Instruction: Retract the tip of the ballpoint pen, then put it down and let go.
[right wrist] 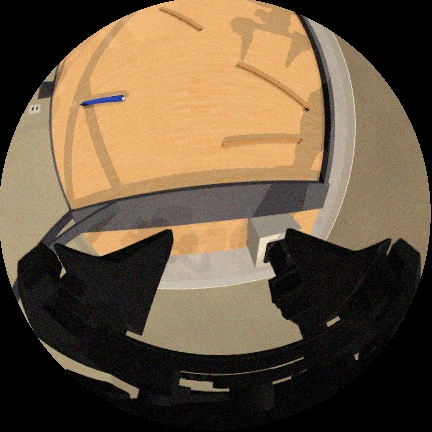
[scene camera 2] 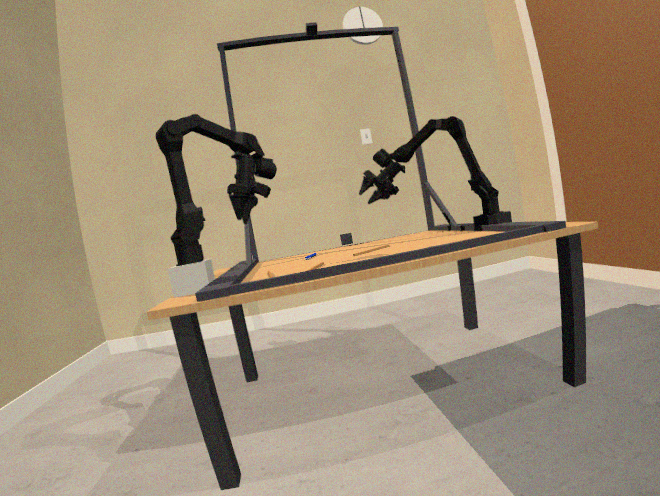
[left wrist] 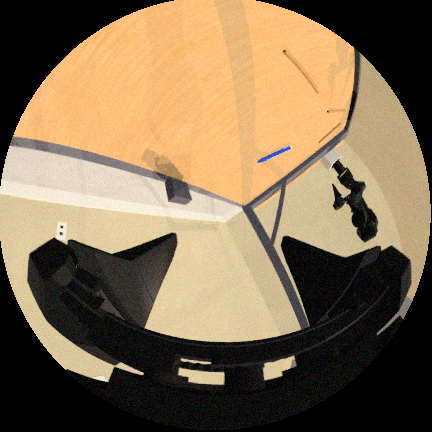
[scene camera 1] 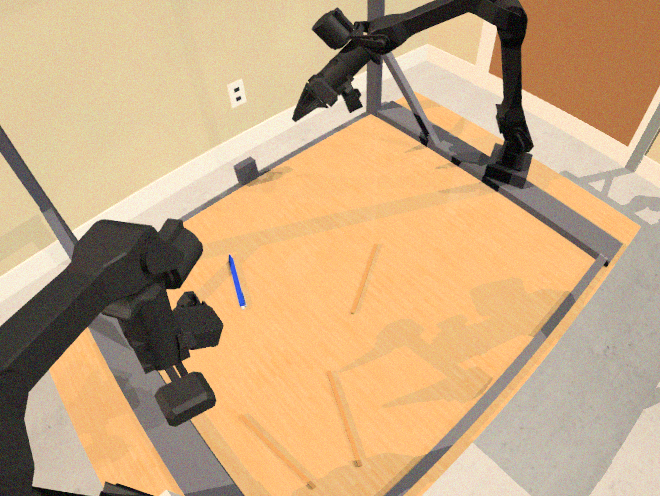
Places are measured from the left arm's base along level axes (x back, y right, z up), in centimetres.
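Pixels of known places: left gripper, fingertip midpoint: (scene camera 2: 363, 199) (left wrist: 230, 240) (scene camera 1: 294, 117); right gripper, fingertip midpoint: (right wrist: 230, 235) (scene camera 2: 242, 221) (left wrist: 338, 179); left arm's base at its link origin: (scene camera 2: 491, 213) (scene camera 1: 510, 159); right arm's base at its link origin: (right wrist: 277, 249) (scene camera 2: 190, 263) (left wrist: 334, 162).
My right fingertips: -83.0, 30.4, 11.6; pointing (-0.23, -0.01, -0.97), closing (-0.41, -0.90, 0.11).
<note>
Ahead of a thing's pixels: the offset from my right fingertips to its top centre, as dx, dy, dz. Level surfaces: height alone.
The blue ballpoint pen @(+27.5, +12.3, -15.8) (scene camera 1: 236, 281) (scene camera 2: 311, 256) (left wrist: 274, 154) (right wrist: 103, 100) lies flat on the wooden table @(dz -17.1) (scene camera 1: 298, 213). Its pointed end faces the far edge in scene camera 1; its other end looks whitish. Whether the writing tip is out is too small to tell. My left gripper (scene camera 2: 364, 197) (left wrist: 230, 240) is open and empty, high above the table and well away from the pen. My right gripper (scene camera 2: 243, 219) (right wrist: 230, 235) is open and empty, raised near its own side of the table; in scene camera 1 one finger hides the other.
Three thin wood-coloured sticks @(+39.6, -10.8, -16.4) (scene camera 1: 366, 278) @(+12.2, -19.6, -16.4) (scene camera 1: 344, 418) @(+2.0, -12.3, -16.4) (scene camera 1: 277, 450) lie apart on the table. Dark rails (scene camera 1: 560, 309) edge the table. A small dark block @(+53.8, +27.2, -11.4) (scene camera 1: 246, 170) is at the far edge. A grey-white box @(-18.4, -6.2, -9.2) (scene camera 2: 190, 277) (right wrist: 255, 230) is by the right arm's base.
</note>
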